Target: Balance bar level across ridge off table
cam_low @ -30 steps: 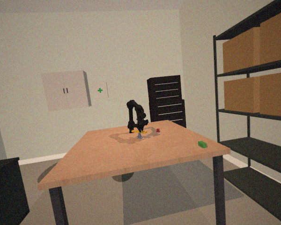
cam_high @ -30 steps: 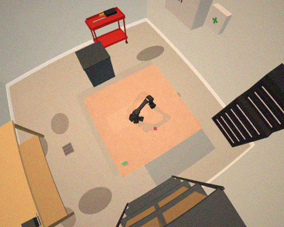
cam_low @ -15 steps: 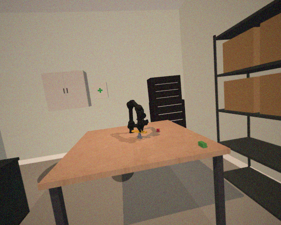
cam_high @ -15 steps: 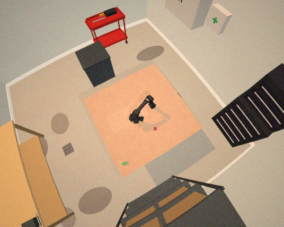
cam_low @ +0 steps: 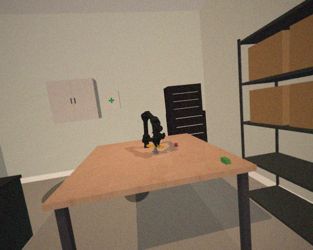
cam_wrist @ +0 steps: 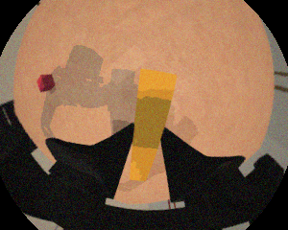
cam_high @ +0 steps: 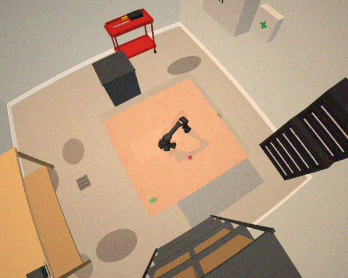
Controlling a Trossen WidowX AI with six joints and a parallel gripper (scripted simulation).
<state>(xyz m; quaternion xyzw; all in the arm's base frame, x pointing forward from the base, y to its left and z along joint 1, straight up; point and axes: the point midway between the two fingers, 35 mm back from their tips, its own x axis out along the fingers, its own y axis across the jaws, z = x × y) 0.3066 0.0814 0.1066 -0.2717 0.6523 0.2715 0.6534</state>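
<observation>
The yellow bar lies 2 cm behind my gripper tip and 2 cm to the right of it. Round my gripper tip: green block: 43 cm ahead, 42 cm to the left, 6 cm below; red block: 16 cm behind, 23 cm to the left, 6 cm below.
</observation>
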